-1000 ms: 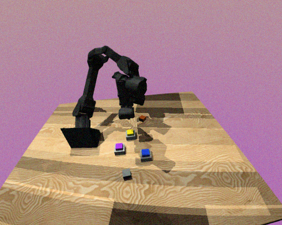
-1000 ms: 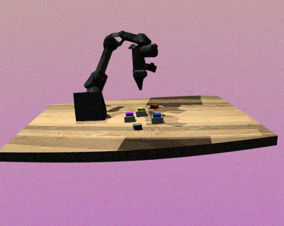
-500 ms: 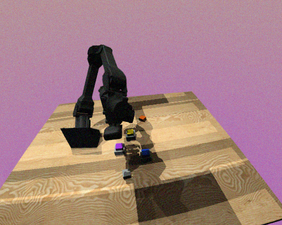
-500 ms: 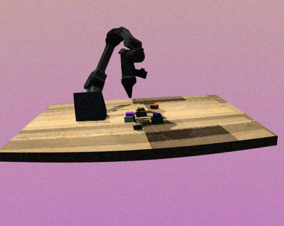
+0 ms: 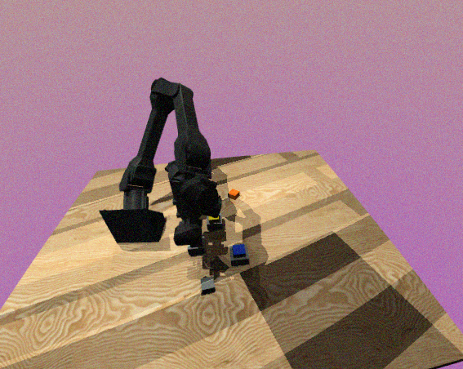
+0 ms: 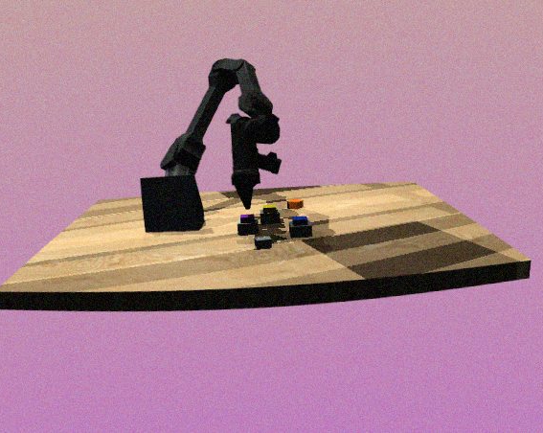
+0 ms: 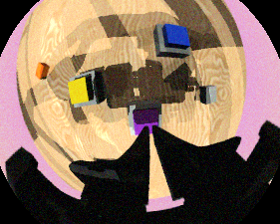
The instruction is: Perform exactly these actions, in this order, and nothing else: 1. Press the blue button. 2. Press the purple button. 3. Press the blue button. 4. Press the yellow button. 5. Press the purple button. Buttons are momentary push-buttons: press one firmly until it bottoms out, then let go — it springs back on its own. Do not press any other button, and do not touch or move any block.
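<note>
Right now the purple button is 2 cm below my gripper tip. Round my gripper tip: blue button: 11 cm ahead, 5 cm to the right, 2 cm below; then yellow button: 6 cm ahead, 9 cm to the left, 2 cm below; then small grey block: 2 cm ahead, 13 cm to the right, 5 cm below.
</note>
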